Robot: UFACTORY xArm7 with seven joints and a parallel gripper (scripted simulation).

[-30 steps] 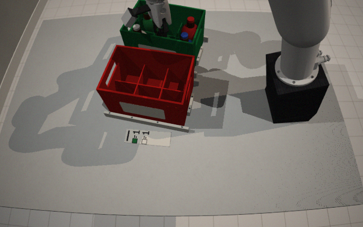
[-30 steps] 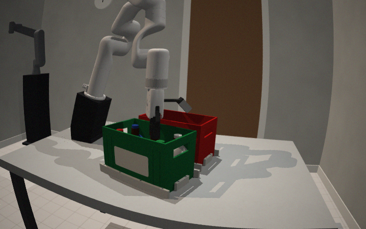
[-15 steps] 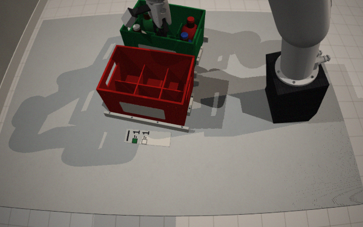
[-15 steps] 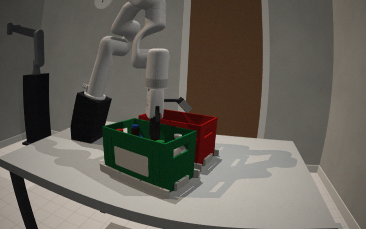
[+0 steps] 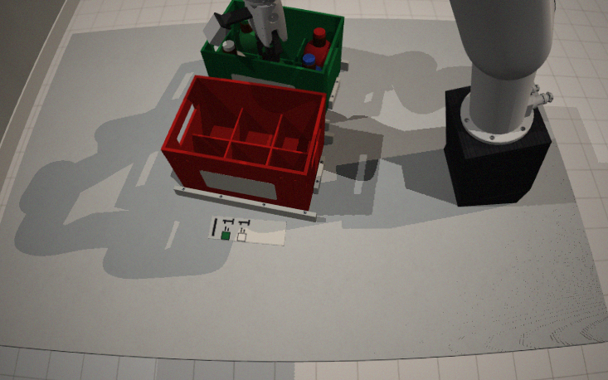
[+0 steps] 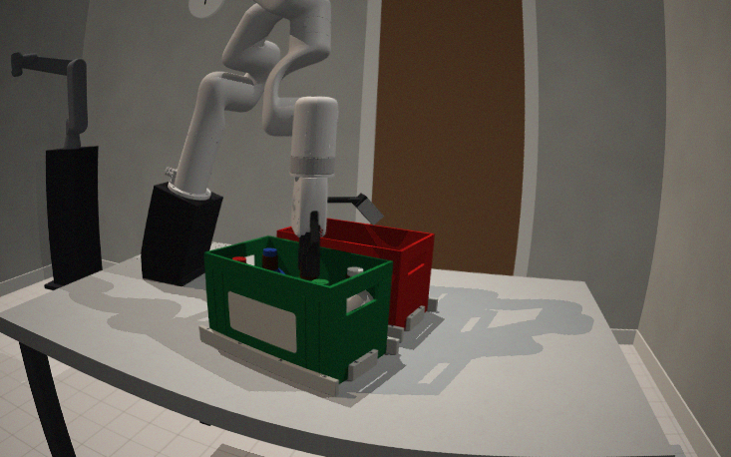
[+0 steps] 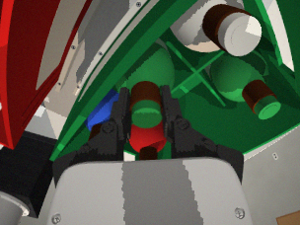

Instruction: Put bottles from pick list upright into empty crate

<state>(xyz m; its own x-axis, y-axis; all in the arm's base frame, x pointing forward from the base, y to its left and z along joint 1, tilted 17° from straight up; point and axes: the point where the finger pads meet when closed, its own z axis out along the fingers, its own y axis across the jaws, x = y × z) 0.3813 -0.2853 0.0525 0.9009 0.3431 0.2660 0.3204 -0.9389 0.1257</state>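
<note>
The green crate lies 2 cm behind my hand, 4 cm to the right of it and 7 cm below it. From my hand the other things lie so: white-capped bottle: 8 cm ahead, 4 cm to the right, 7 cm below; blue bottle: 8 cm behind, 4 cm to the left, 7 cm below; red bottle: 12 cm behind, 4 cm to the right, 7 cm below.
</note>
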